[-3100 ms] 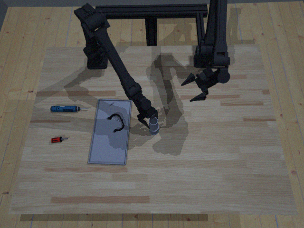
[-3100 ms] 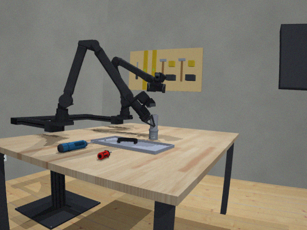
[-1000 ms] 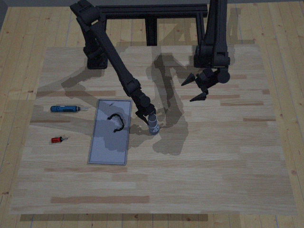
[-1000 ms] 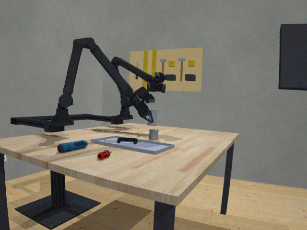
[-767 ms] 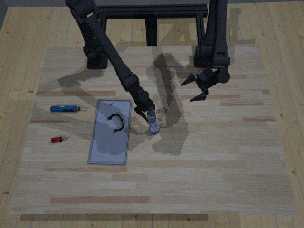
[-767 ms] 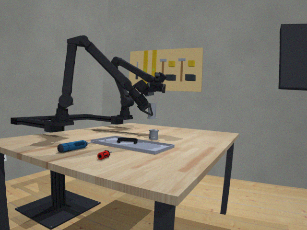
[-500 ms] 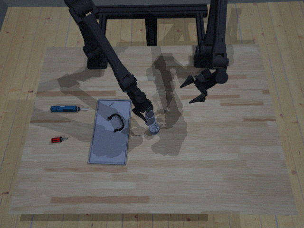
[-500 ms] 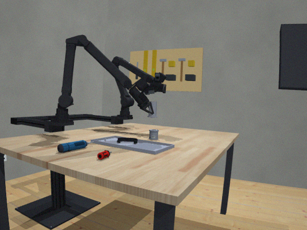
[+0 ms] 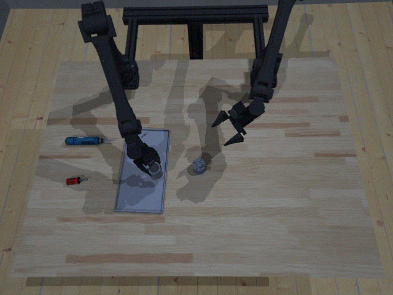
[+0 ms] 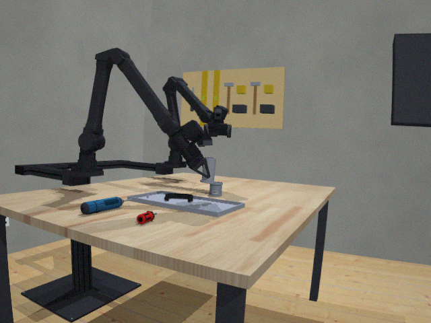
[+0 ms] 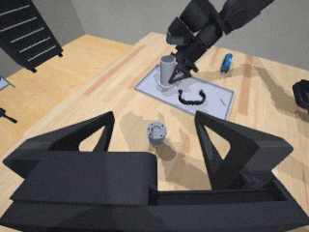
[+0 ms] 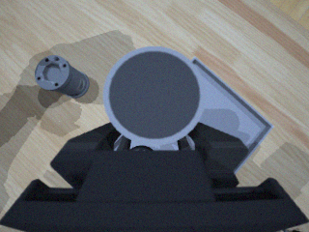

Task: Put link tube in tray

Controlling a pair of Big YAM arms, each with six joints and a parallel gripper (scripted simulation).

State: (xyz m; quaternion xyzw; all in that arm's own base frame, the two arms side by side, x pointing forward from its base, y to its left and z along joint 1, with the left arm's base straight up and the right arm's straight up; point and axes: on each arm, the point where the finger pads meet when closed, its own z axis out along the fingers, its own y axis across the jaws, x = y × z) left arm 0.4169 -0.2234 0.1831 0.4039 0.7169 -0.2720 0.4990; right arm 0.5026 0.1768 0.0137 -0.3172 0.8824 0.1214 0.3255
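Right now the tray is 11 cm below my right hand, 7 cm to the right of it and 5 cm behind it. The rest, counted from my right hand: small thin piece 23 cm behind, 10 cm below, 8 cm to the right; grey link tube 2 cm above, 1 cm to the left, 1 cm ahead; joint module 19 cm to the left, 8 cm below, 5 cm behind.
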